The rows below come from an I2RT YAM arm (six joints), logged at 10 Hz.
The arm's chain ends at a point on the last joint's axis. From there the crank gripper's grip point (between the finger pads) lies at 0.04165 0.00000 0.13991 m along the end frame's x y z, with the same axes.
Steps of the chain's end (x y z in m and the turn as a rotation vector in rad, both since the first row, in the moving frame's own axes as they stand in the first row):
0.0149 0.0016 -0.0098 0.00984 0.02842 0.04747
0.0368 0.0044 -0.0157 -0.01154 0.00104 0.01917
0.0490 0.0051 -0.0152 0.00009 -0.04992 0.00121
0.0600 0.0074 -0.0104 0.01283 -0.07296 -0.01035
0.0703 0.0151 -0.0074 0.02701 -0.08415 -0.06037
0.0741 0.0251 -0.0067 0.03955 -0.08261 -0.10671
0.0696 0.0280 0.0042 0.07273 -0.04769 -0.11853
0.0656 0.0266 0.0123 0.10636 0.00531 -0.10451
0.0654 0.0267 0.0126 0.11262 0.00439 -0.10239
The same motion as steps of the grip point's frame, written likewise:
0.0188 0.0023 -0.0110 0.00984 0.02842 0.04747
0.0369 0.0068 -0.0158 -0.01154 0.00104 0.01917
0.0420 0.0051 -0.0133 0.00009 -0.04992 0.00121
0.0497 0.0052 -0.0078 0.01283 -0.07296 -0.01035
0.0582 0.0091 -0.0045 0.02701 -0.08415 -0.06037
0.0619 0.0157 -0.0039 0.03955 -0.08261 -0.10671
0.0620 0.0133 0.0055 0.07273 -0.04769 -0.11853
0.0653 0.0074 0.0111 0.10636 0.00531 -0.10451
0.0650 0.0067 0.0113 0.11262 0.00439 -0.10239

